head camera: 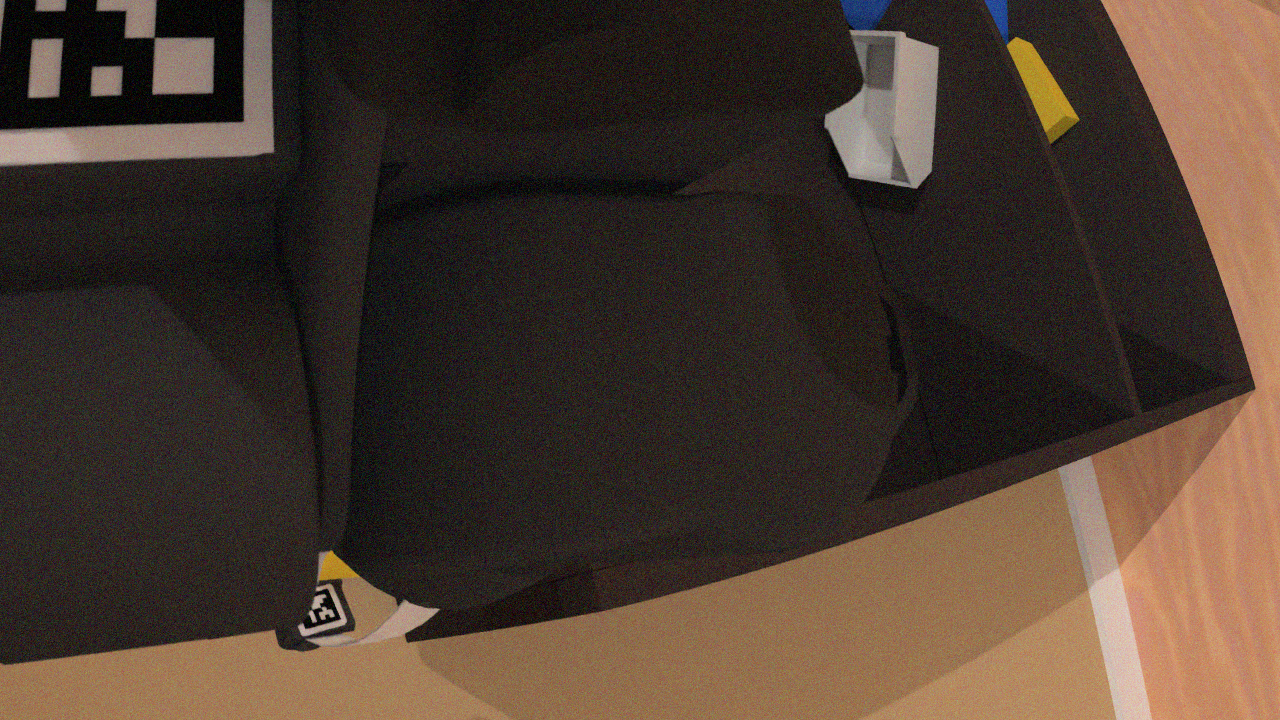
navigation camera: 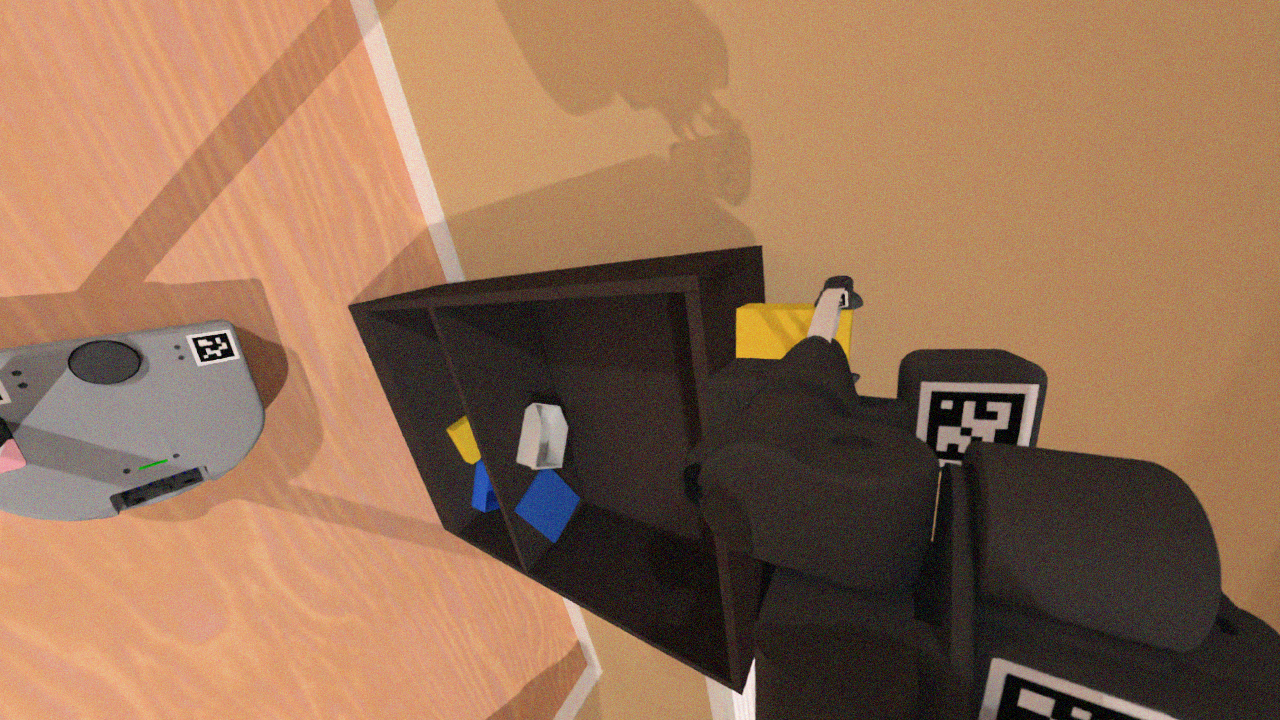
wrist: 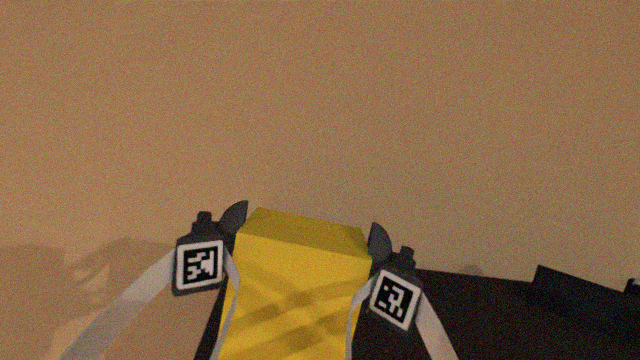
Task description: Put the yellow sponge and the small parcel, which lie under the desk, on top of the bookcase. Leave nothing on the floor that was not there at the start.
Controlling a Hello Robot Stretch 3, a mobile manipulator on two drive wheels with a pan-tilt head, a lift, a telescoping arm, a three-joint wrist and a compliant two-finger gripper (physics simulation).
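Places are measured from the robot's base along level axes (x ahead, y left, z up), in millimetres.
Pixels of known places: gripper, fingertip midpoint: (navigation camera: pixel 839 335); robot's base at its link origin: (navigation camera: pixel 107 359).
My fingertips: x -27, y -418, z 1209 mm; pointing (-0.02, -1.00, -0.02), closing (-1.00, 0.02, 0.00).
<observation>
Ahead of a thing's pixels: the offset from my fingertips to its top centre. "spot": to the spot under its first point.
My gripper (navigation camera: pixel 845 333) (wrist: pixel 305 235) is shut on the yellow sponge @[21 mm left, 2 mm ahead, 13 mm up] (head camera: pixel 335 565) (navigation camera: pixel 774 331) (wrist: pixel 300 280), with a fingertip on each side. The dark bookcase (head camera: pixel 1074 445) (navigation camera: pixel 733 277) (wrist: pixel 480 310) stands on the floor. In the wrist view its top lies behind and below the sponge, whose front end reaches past the bookcase edge. In the navigation view the sponge is at the top board's right edge; how high it hangs is hard to tell. My wrist hides part of the sponge in the head view. I cannot make out the small parcel.
The bookcase shelves hold a pale grey open holder @[spot: 161 mm right, 306 mm back, 718 mm down] (head camera: pixel 914 111) (navigation camera: pixel 543 437), blue pieces @[206 mm right, 556 mm back, 749 mm down] (navigation camera: pixel 547 505) and a yellow block @[200 mm right, 403 mm back, 1064 mm down] (head camera: pixel 1041 89) (navigation camera: pixel 463 440). My grey base (navigation camera: pixel 179 394) stands on the wood floor to the left. A tan wall (navigation camera: pixel 984 179) with a white skirting strip (navigation camera: pixel 402 125) runs behind the bookcase.
</observation>
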